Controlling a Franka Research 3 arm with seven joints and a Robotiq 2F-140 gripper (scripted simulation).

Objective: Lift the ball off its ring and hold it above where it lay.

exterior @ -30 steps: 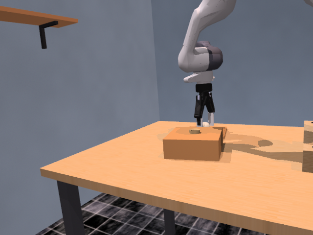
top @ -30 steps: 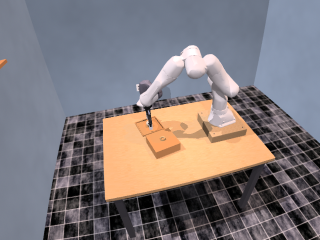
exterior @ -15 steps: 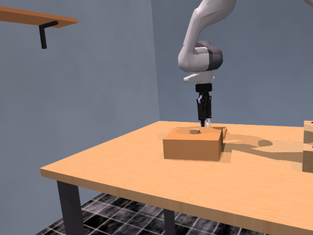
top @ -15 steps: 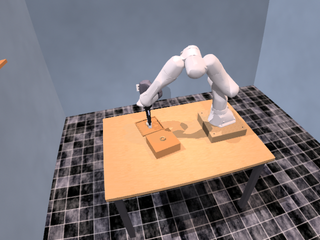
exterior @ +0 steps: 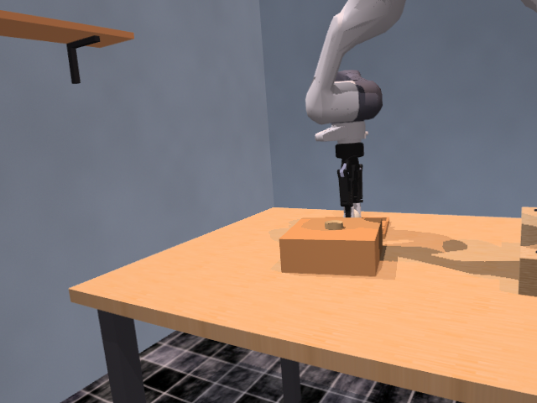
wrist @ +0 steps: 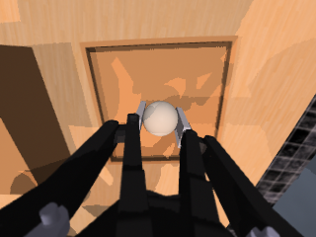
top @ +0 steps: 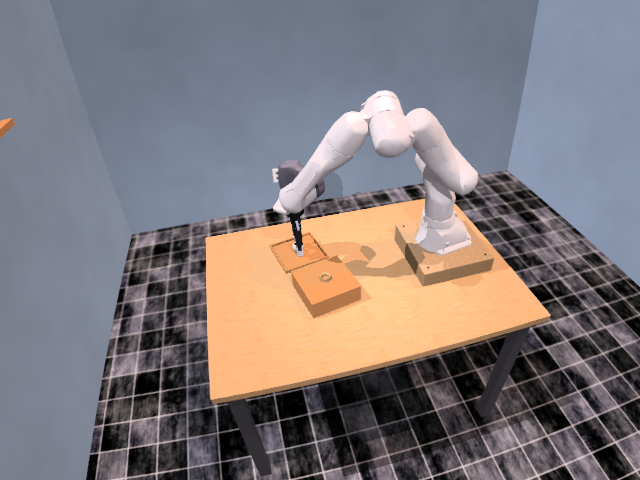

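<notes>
My hand is 30 mm above the shallow tray. The rest, counted from my hand: stand (250 mm to the left, 60 mm behind, 20 mm above); then white ball (right at my hand).
</notes>
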